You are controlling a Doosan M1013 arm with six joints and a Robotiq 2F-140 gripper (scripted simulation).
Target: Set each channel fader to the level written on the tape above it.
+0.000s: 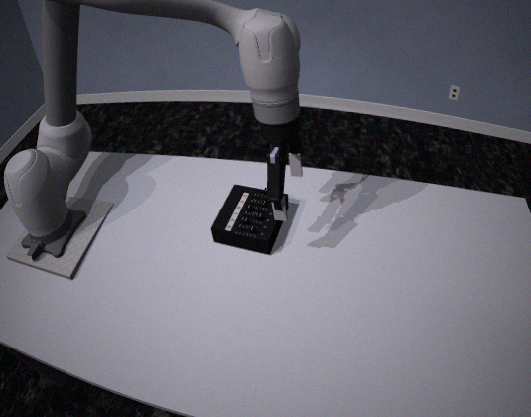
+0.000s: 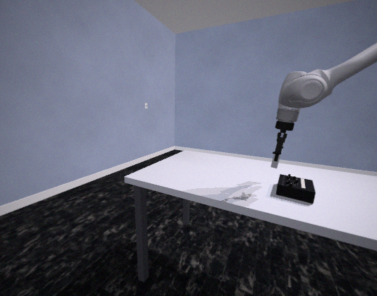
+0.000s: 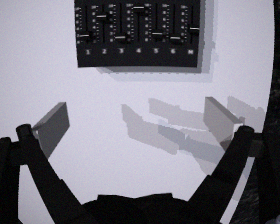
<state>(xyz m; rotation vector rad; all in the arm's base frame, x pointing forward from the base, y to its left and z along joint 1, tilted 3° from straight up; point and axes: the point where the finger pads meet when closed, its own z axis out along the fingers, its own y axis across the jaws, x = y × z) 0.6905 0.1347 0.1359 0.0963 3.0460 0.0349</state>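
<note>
My gripper is now 7 cm past the master fader, 8 cm to the right of it and 8 cm above it.
</note>
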